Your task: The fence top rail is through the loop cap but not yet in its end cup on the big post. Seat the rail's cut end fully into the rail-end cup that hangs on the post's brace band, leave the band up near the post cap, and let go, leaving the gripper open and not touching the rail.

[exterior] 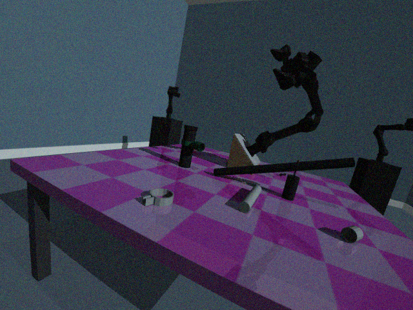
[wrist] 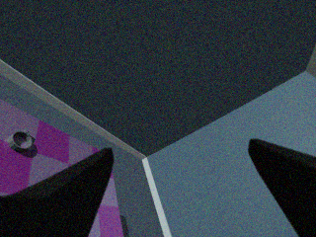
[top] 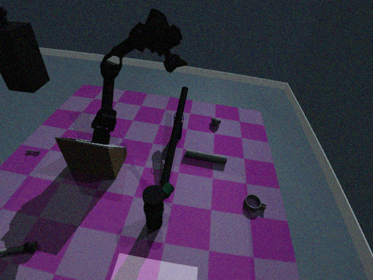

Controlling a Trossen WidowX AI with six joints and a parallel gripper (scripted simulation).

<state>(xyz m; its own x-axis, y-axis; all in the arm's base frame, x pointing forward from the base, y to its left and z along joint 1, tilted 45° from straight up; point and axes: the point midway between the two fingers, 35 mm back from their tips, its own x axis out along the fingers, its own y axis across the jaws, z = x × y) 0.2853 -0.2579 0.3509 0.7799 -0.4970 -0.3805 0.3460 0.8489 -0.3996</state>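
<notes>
Now: the green rail-end cup 41 cm below my gripper tip, 25 cm to the right of it and 1 cm behind it. From my gripper tip the other things lie so: bolt 68 cm behind, 52 cm below, 7 cm to the right; grey tube 51 cm below, 16 cm ahead, 5 cm to the left; loop-cap post 42 cm below, 19 cm to the left, 1 cm behind.
</notes>
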